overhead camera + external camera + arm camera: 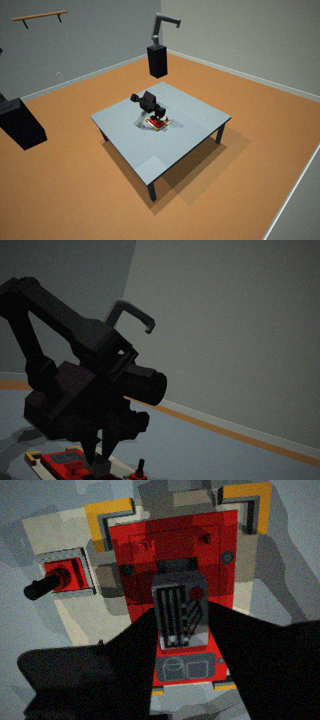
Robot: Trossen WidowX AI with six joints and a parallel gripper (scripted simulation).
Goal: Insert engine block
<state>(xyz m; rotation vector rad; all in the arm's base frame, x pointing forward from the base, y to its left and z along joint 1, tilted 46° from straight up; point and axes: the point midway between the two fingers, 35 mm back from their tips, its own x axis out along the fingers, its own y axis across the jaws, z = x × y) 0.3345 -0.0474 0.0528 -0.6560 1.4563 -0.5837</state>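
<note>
The pale base plate is 50 mm below my gripper tip, 40 mm behind it and 10 mm to the left of it. Also, from my gripper tip: grey engine block (10 mm below).
</note>
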